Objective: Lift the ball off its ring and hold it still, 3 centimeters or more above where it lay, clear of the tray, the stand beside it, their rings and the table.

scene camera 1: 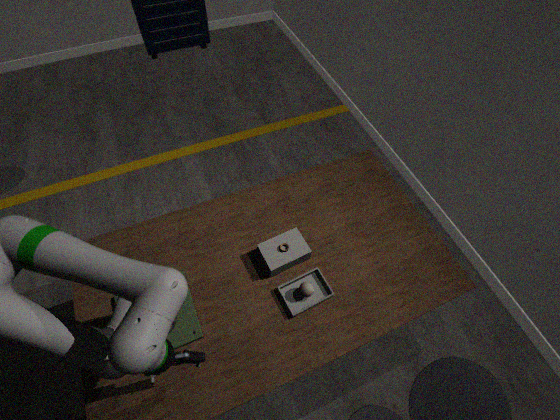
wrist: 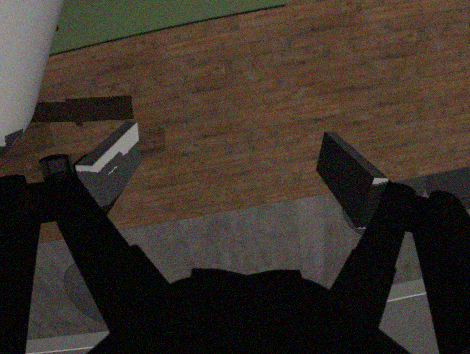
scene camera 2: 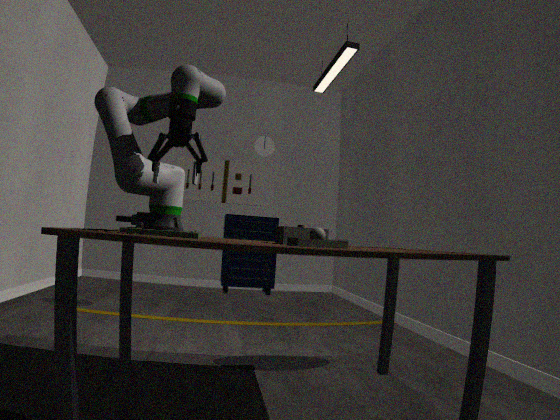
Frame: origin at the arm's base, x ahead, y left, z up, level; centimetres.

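Seen in the pictures: gripper, fingertip midpoint: [wrist: 231, 146] [scene camera 2: 174, 183]; arm's base, link origin: [scene camera 2: 163, 229].
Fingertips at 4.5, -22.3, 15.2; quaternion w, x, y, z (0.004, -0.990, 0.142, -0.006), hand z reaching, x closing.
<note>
Offsets run from my fingertips to a thing's top centre, as dx, dy, dz. "pt": to the spot under its first point. Level surfaces: height alone.
A pale ball @(+51.7, +7.9, -10.2) [scene camera 1: 306, 289] [scene camera 2: 318, 233] sits in a shallow grey tray @(+51.7, +7.9, -14.5) [scene camera 1: 324, 298] [scene camera 2: 336, 243] on the table; the ring under it is hidden. A grey box-like stand [scene camera 1: 295, 253] [scene camera 2: 296, 235] is beside the tray, with a small ring @(pt +51.0, +27.0, -10.3) [scene camera 1: 283, 247] on its top. My gripper [scene camera 2: 175, 175] [wrist: 231, 146] is open and empty, pointing down, high above the table at the robot's side, well apart from the ball and tray. In scene camera 1 the arm partly hides the gripper. The ball, tray and stand do not show in the wrist view.
The wooden table @(dz -17.3) [scene camera 1: 240, 320] [scene camera 2: 425, 252] [wrist: 240, 100] carries the arm on a green base plate [scene camera 1: 189, 322] [wrist: 150, 17]. A dark blue cabinet [scene camera 1: 172, 25] [scene camera 2: 248, 270] stands on the floor behind the table. A lamp [scene camera 2: 336, 69] hangs from the ceiling.
</note>
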